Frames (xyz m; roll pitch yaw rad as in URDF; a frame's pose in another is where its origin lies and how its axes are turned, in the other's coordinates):
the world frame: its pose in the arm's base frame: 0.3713 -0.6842 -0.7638 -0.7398 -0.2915 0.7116
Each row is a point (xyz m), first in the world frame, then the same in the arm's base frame.
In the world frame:
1: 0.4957 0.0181 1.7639
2: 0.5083 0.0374 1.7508
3: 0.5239 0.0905 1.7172
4: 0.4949 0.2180 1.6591
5: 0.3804 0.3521 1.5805
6: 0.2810 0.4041 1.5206
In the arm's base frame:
1: -0.3353 0.2943 0.6148
2: -0.3248 0.3105 0.5967
3: -0.3111 0.3442 0.5432
4: -0.3400 0.3919 0.4114
5: -0.4208 0.3831 0.2363
6: -0.4744 0.3343 0.1318

